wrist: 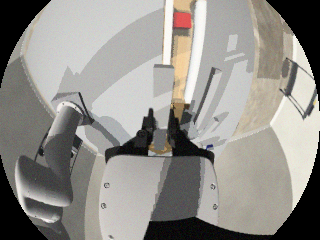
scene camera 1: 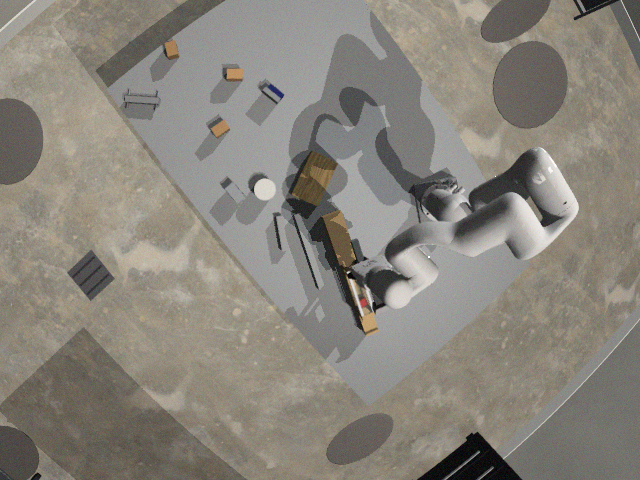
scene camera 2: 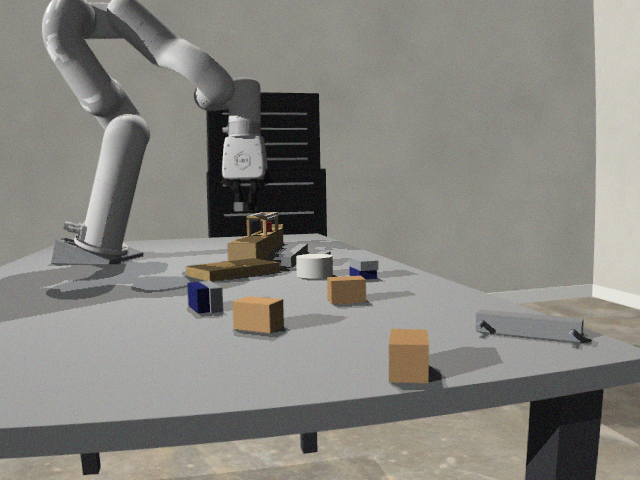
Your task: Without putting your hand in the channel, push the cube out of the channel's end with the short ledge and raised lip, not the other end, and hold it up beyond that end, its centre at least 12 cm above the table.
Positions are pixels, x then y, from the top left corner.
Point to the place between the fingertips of my gripper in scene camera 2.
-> At 246, 210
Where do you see a flat wooden block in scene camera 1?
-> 316, 174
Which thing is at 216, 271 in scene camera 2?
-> A flat wooden block.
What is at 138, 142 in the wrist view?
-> My gripper.
